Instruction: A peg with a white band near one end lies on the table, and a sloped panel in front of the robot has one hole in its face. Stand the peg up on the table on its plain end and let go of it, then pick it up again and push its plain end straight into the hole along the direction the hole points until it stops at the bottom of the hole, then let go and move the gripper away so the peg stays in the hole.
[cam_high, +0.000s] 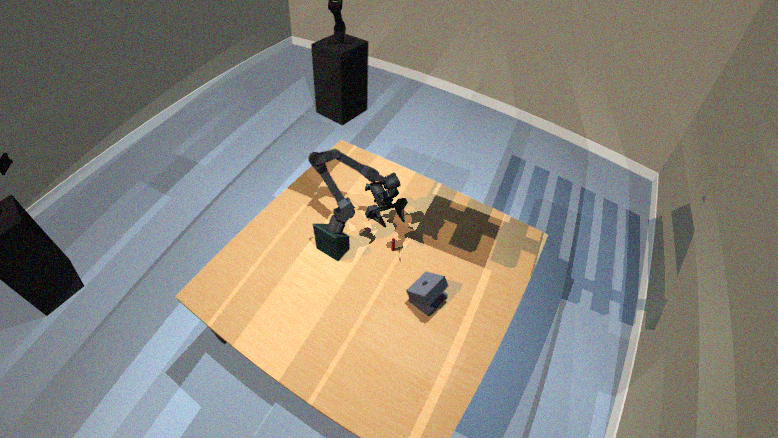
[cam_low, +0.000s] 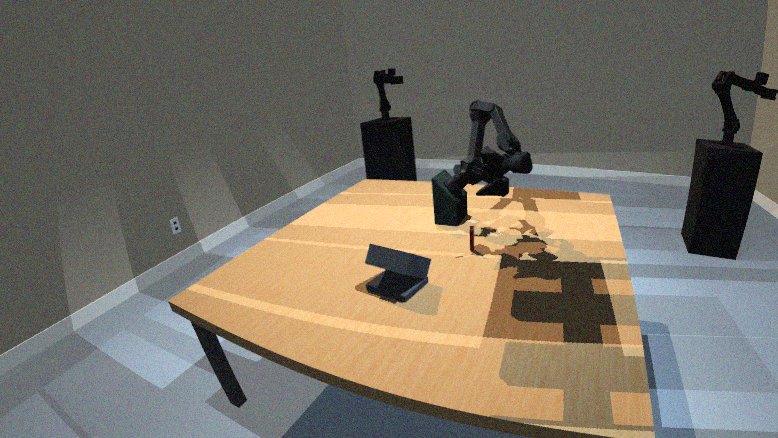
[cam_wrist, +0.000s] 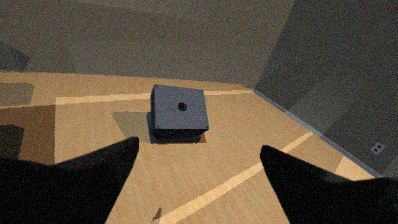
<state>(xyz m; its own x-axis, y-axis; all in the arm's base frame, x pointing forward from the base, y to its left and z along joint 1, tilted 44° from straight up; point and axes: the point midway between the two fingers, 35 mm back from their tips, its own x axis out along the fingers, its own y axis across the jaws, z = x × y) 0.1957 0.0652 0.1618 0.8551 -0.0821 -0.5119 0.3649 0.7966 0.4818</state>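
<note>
My gripper tip is now 1 cm past the red peg, 1 cm to the right of it and 15 cm above it. Also, from my gripper tip: grey sloped panel 25 cm ahead, 9 cm to the right, 13 cm below; then dark panel base 26 cm ahead, 9 cm to the right, 19 cm below.
</note>
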